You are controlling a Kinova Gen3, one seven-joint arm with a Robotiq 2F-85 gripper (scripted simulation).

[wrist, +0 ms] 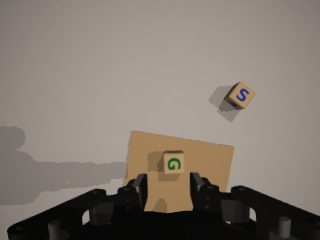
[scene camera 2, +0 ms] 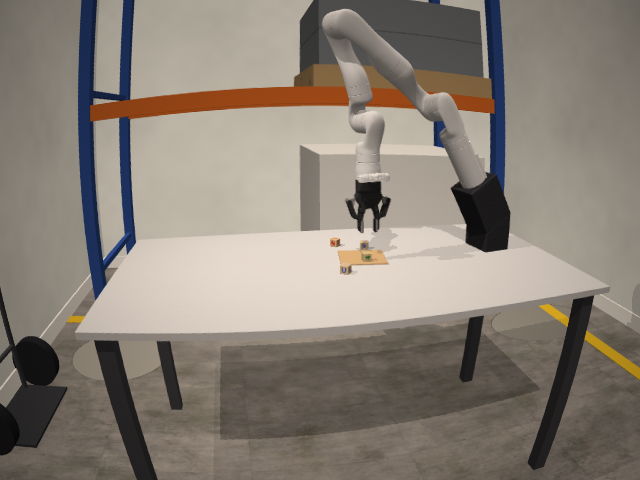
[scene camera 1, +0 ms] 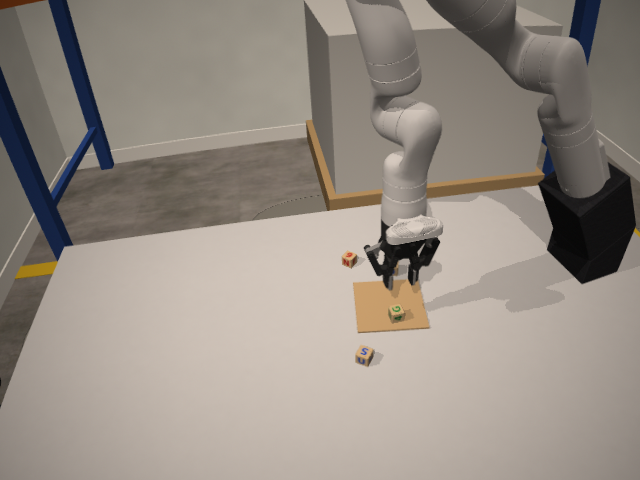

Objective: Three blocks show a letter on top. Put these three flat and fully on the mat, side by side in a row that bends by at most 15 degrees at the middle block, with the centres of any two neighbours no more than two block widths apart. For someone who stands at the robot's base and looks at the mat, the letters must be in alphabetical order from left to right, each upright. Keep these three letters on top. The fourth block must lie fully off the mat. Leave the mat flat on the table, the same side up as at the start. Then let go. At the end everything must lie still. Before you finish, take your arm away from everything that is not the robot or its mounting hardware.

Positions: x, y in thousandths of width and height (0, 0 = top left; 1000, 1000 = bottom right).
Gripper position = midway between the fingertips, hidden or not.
Labels:
my gripper: wrist 527, 765; scene camera 2 576, 484; scene camera 1 626, 593

